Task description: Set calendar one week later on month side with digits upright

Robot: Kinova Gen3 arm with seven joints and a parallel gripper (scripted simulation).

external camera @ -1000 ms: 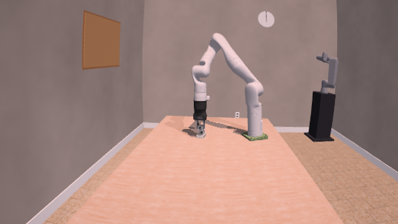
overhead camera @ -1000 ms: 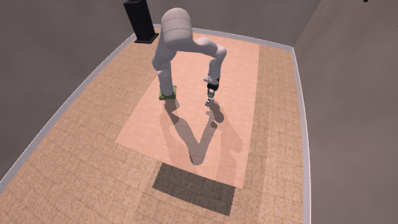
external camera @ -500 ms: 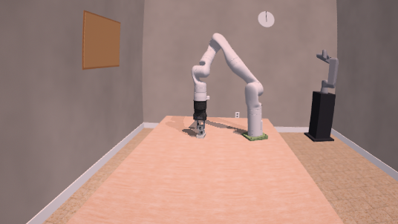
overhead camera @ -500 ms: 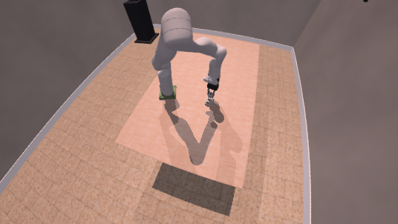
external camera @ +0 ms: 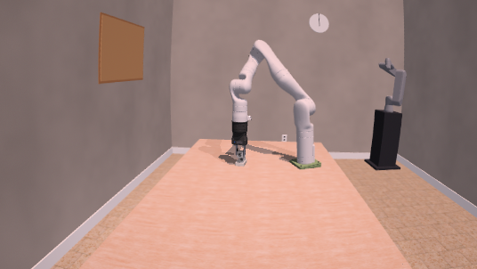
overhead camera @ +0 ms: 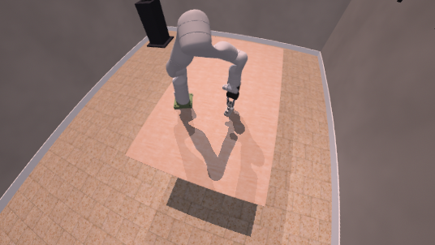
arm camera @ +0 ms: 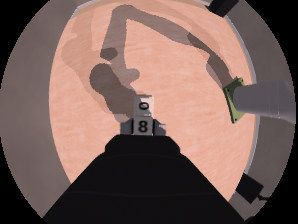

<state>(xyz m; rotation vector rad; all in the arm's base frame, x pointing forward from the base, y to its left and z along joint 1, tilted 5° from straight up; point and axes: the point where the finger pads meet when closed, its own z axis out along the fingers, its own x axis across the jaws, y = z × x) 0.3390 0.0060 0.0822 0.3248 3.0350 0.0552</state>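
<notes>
The tray is 60 mm below my hand and 20 mm to the right of it.
</notes>
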